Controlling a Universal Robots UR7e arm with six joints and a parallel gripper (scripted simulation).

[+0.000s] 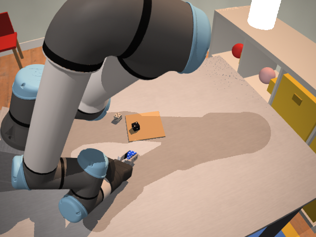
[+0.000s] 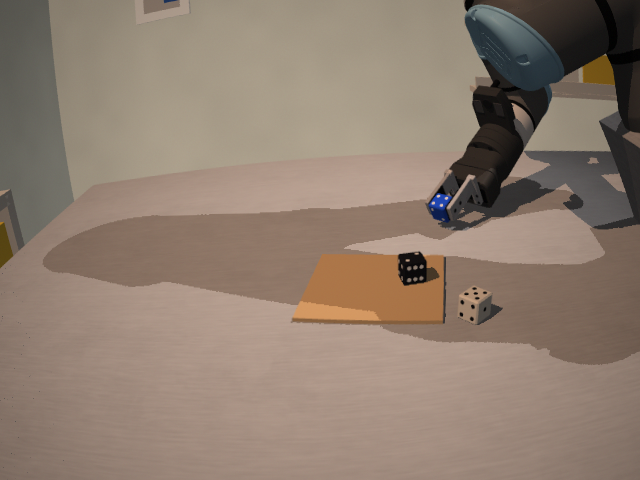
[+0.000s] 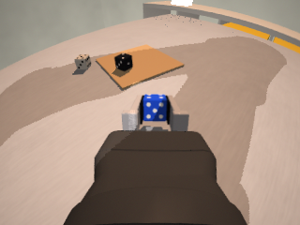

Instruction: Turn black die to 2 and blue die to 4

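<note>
Now: hand 10 mm short of the blue die and 10 mm above it. Round my hand: white die: 220 mm to the left, 20 mm below, 20 mm ahead; black die: 140 mm to the left, 70 mm ahead, 20 mm below; orange mat: 140 mm to the left, 110 mm ahead, 30 mm below.
</note>
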